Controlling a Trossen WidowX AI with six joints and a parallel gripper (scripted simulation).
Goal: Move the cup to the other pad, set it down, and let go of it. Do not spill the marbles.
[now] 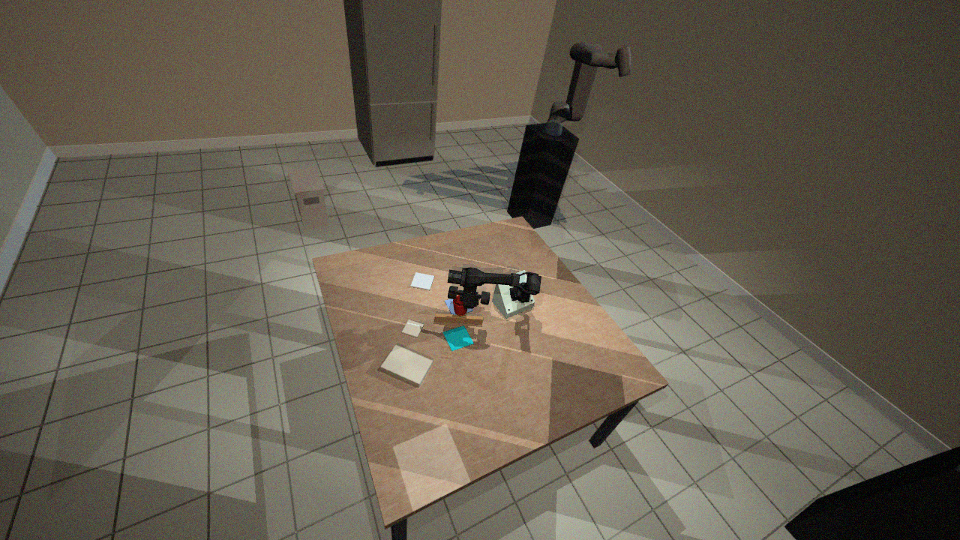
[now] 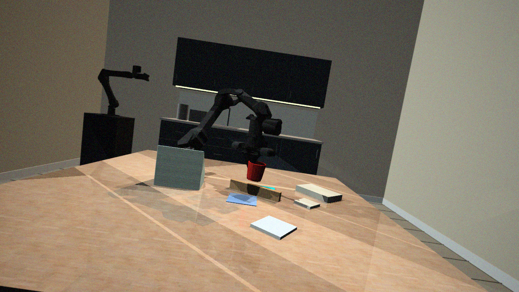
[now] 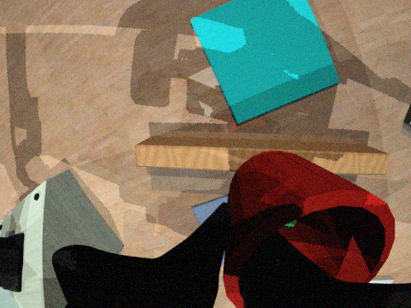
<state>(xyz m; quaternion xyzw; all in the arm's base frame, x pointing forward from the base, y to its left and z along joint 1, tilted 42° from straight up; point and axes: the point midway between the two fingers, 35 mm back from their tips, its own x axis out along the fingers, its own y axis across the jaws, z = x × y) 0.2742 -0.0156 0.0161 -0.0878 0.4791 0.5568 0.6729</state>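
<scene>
Right now my gripper tip is 110 mm above the teal pad, 80 mm to the right of it and 70 mm short of it. Also, from my gripper tip: wooden bar: 90 mm below, 30 mm ahead, 10 mm to the right; then red cup: 30 mm ahead, 20 mm to the right.
</scene>
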